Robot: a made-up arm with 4 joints.
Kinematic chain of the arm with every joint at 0, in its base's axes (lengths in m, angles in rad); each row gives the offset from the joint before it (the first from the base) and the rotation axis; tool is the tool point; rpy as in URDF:
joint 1: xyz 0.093 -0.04 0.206 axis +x
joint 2: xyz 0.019 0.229 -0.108 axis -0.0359 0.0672 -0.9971
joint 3: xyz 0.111 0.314 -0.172 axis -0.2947 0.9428 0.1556
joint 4: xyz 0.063 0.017 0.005 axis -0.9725 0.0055 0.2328
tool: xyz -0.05 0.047 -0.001 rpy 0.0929 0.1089 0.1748
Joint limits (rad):
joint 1: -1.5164..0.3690
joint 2: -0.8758..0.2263
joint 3: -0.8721..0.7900
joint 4: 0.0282..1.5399
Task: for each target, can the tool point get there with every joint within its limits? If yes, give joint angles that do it. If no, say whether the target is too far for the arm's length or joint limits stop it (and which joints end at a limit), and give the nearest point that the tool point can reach.
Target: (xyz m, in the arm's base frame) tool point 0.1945 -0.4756 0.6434
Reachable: no: joint limits stop it (at a limit: joint 1, joint 2, joint 3, joint 4) | nearest point 0.2703 -0.3212 -0.3215 | short by 0.980 m
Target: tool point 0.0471 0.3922 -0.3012
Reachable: yes | joints -0.4046 -0.5324 -0.2224 0.9750
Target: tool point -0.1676 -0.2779 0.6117
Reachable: no: joint limits stop it (at a limit: joint 1, joint 2, joint 3, joint 4) | nearest point -0.0599 -0.3093 -0.3211 | short by 0.940 m
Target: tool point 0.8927 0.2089 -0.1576
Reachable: no: too far | nearest point 0.3186 0.3020 -0.2936 | short by 0.597 m
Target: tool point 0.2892 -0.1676 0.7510
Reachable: no: joint limits stop it (at a limit: joint 1, joint 2, joint 3, joint 4) | nearest point 0.3087 0.5786 0.1698 | short by 0.946 m
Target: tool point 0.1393 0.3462 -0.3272
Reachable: yes | joints -0.4606 -0.2678 -0.0139 1.2782
